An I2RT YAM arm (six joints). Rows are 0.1 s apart.
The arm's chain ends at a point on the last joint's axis. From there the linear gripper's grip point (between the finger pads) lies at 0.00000 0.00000 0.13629 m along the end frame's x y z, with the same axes.
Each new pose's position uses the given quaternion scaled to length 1; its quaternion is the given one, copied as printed.
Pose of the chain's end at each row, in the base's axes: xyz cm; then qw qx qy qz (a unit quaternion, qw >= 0):
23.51, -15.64, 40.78, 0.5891, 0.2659, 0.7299, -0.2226
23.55, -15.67, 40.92, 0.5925, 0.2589, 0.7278, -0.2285
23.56, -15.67, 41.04, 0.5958, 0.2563, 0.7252, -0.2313
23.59, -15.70, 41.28, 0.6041, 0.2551, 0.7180, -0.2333
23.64, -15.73, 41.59, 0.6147, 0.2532, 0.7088, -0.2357
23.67, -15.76, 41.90, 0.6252, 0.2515, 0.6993, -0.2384
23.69, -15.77, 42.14, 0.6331, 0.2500, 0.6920, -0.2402
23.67, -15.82, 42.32, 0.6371, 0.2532, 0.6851, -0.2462
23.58, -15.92, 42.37, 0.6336, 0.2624, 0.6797, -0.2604
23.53, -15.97, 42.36, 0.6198, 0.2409, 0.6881, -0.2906
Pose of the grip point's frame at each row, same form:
33.62, -24.34, 37.96, 0.5891, 0.2659, 0.7299, -0.2226
33.69, -24.38, 38.28, 0.5925, 0.2589, 0.7278, -0.2285
33.72, -24.40, 38.54, 0.5958, 0.2563, 0.7252, -0.2313
33.79, -24.47, 39.08, 0.6041, 0.2551, 0.7180, -0.2333
33.89, -24.53, 39.78, 0.6147, 0.2532, 0.7088, -0.2357
33.95, -24.59, 40.47, 0.6252, 0.2515, 0.6993, -0.2384
34.00, -24.62, 41.01, 0.6331, 0.2500, 0.6920, -0.2402
33.87, -24.81, 41.41, 0.6371, 0.2532, 0.6851, -0.2462
33.46, -25.28, 41.53, 0.6336, 0.2624, 0.6797, -0.2604
33.25, -25.49, 41.50, 0.6198, 0.2409, 0.6881, -0.2906

